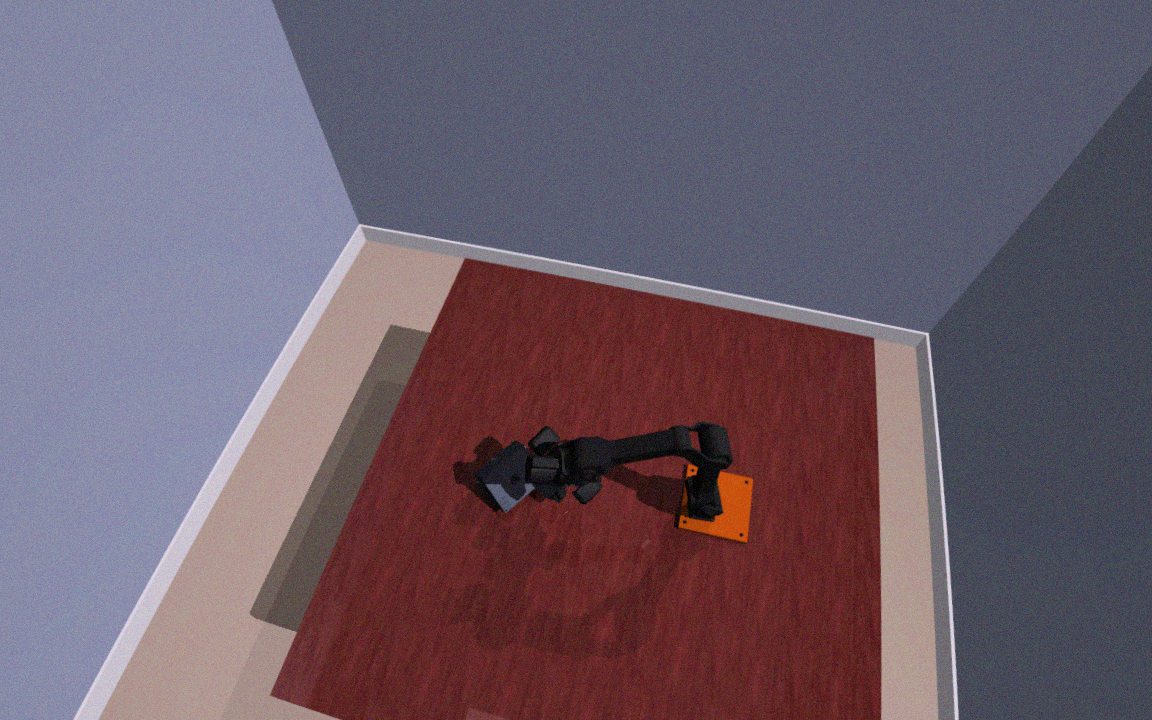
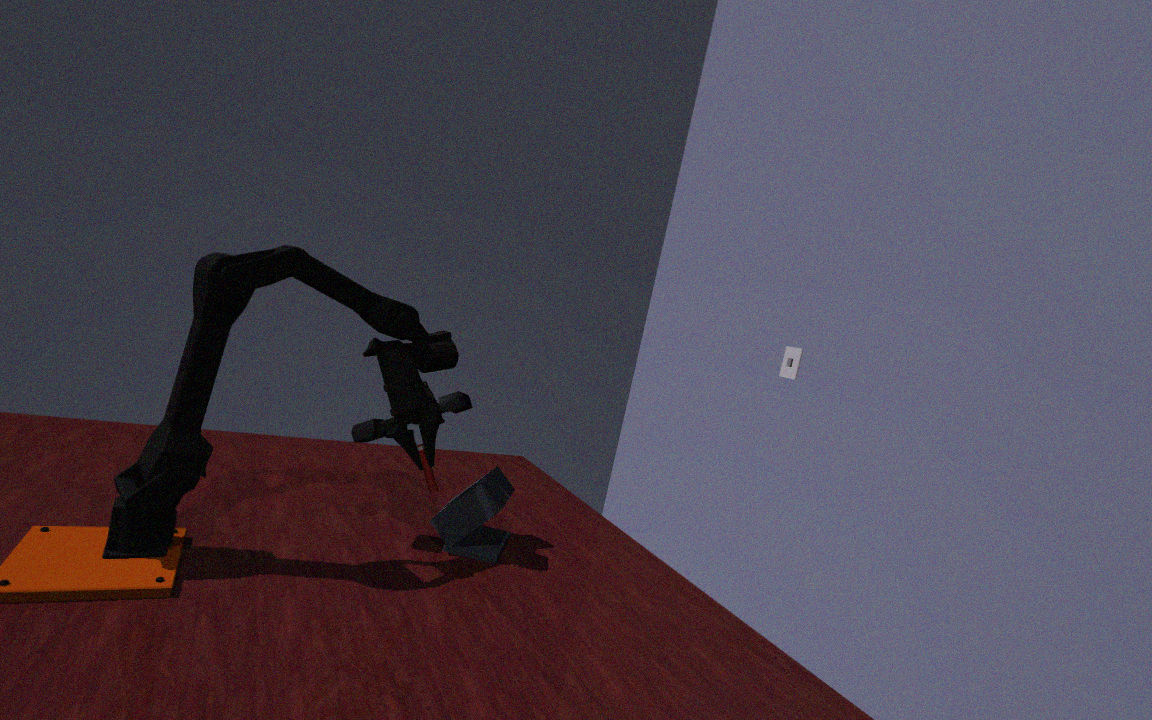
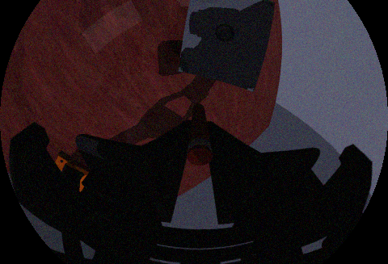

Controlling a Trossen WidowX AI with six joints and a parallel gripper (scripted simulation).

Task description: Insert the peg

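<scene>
My gripper tip is now 11 cm short of the sloped panel, 3 cm to the right of it and 7 cm above it. Also, from my gripper tip: red peg (1 cm to the left, 1 cm above).
</scene>
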